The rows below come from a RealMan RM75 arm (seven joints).
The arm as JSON. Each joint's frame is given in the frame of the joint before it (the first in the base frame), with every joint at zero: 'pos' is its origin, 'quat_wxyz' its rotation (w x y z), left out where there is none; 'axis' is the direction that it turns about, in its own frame. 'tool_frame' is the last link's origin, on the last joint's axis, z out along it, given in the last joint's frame.
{
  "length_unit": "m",
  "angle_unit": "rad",
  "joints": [
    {
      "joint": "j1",
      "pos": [
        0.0,
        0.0,
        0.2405
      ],
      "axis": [
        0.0,
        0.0,
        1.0
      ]
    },
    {
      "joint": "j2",
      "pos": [
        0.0,
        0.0,
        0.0
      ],
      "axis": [
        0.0,
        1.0,
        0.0
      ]
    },
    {
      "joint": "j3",
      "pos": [
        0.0,
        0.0,
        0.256
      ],
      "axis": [
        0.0,
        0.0,
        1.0
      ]
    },
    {
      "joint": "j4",
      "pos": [
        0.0,
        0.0,
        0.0
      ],
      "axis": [
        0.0,
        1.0,
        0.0
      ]
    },
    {
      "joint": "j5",
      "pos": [
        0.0,
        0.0,
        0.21
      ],
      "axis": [
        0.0,
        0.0,
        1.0
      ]
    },
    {
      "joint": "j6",
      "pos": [
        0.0,
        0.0,
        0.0
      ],
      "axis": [
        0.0,
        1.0,
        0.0
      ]
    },
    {
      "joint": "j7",
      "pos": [
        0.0,
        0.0,
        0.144
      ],
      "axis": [
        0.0,
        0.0,
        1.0
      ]
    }
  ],
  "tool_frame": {
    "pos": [
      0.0,
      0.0,
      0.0
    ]
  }
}
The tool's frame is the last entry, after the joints.
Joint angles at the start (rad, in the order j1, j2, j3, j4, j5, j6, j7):
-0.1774 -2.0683 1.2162 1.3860 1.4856 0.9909 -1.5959
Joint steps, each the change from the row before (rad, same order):
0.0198 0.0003 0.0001 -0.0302 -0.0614 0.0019 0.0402
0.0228 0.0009 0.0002 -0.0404 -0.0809 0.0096 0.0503
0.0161 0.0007 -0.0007 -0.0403 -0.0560 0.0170 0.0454
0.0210 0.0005 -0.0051 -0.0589 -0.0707 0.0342 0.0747
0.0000 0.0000 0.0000 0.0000 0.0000 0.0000 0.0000
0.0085 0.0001 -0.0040 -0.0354 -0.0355 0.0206 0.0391
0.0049 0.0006 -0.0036 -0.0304 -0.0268 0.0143 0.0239
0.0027 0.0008 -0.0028 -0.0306 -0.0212 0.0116 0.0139
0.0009 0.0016 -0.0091 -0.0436 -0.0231 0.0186 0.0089
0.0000 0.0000 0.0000 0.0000 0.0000 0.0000 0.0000
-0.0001 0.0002 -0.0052 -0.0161 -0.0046 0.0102 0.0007
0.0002 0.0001 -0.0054 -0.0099 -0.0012 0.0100 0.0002
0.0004 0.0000 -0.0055 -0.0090 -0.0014 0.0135 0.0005
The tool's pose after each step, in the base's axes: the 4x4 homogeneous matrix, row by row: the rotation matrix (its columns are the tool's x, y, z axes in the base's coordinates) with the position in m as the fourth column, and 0 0 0 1 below. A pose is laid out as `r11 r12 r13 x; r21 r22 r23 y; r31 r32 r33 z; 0 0 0 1`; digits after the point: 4 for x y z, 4 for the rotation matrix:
0.7705 0.4925 0.4046 -0.2062; 0.0180 -0.6513 0.7586 0.3461; 0.6371 -0.5772 -0.5107 0.0861; 0 0 0 1
0.7378 0.5269 0.4220 -0.2162; 0.0171 -0.6395 0.7686 0.3406; 0.6748 -0.5599 -0.4808 0.0861; 0 0 0 1
0.7170 0.5477 0.4312 -0.2256; 0.0186 -0.6334 0.7736 0.3354; 0.6969 -0.5466 -0.4643 0.0842; 0 0 0 1
0.6964 0.5645 0.4432 -0.2390; 0.0113 -0.6261 0.7797 0.3271; 0.7176 -0.5379 -0.4424 0.0816; 0 0 0 1
0.6964 0.5645 0.4432 -0.2390; 0.0113 -0.6261 0.7797 0.3271; 0.7176 -0.5379 -0.4424 0.0816; 0 0 0 1
0.6849 0.5739 0.4490 -0.2463; 0.0075 -0.6218 0.7832 0.3228; 0.7286 -0.5330 -0.4302 0.0799; 0 0 0 1
0.6725 0.5869 0.4509 -0.2523; 0.0095 -0.6160 0.7877 0.3198; 0.7401 -0.5254 -0.4198 0.0786; 0 0 0 1
0.6581 0.6039 0.4497 -0.2582; 0.0185 -0.6100 0.7922 0.3173; 0.7527 -0.5130 -0.4126 0.0767; 0 0 0 1
0.6347 0.6308 0.4463 -0.2666; 0.0354 -0.6008 0.7986 0.3140; 0.7719 -0.4911 -0.4037 0.0747; 0 0 0 1
0.6347 0.6308 0.4463 -0.2666; 0.0354 -0.6008 0.7986 0.3140; 0.7719 -0.4911 -0.4037 0.0747; 0 0 0 1
0.6260 0.6397 0.4460 -0.2696; 0.0429 -0.5992 0.7994 0.3125; 0.7787 -0.4813 -0.4025 0.0738; 0 0 0 1
0.6208 0.6440 0.4471 -0.2714; 0.0467 -0.5997 0.7989 0.3112; 0.7826 -0.4750 -0.4023 0.0735; 0 0 0 1
0.6153 0.6462 0.4515 -0.2726; 0.0487 -0.6028 0.7964 0.3096; 0.7868 -0.4680 -0.4024 0.0732; 0 0 0 1

